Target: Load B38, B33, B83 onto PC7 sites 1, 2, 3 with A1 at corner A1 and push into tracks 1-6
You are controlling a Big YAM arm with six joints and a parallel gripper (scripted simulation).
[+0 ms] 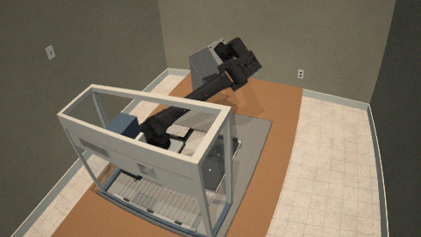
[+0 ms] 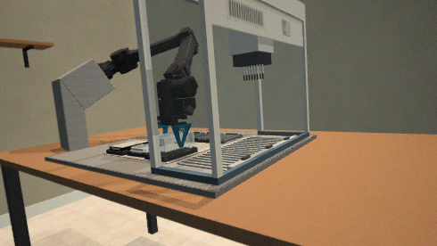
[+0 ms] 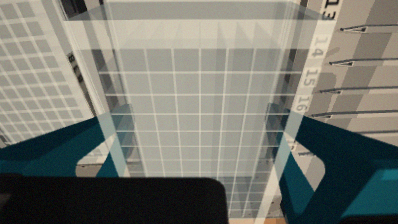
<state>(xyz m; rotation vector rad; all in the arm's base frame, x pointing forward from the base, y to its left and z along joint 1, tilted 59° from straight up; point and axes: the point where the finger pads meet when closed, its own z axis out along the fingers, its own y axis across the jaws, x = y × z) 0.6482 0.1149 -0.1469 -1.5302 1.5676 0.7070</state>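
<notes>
Now: the plate nest S3 3 cm below my hand. The rest, counted from my hand: deep-well block B83: right at my hand; then carrier PC7: 25 cm to the left, 12 cm behind, 2 cm below; then white 96-well plate: 11 cm behind, 2 cm below.
</notes>
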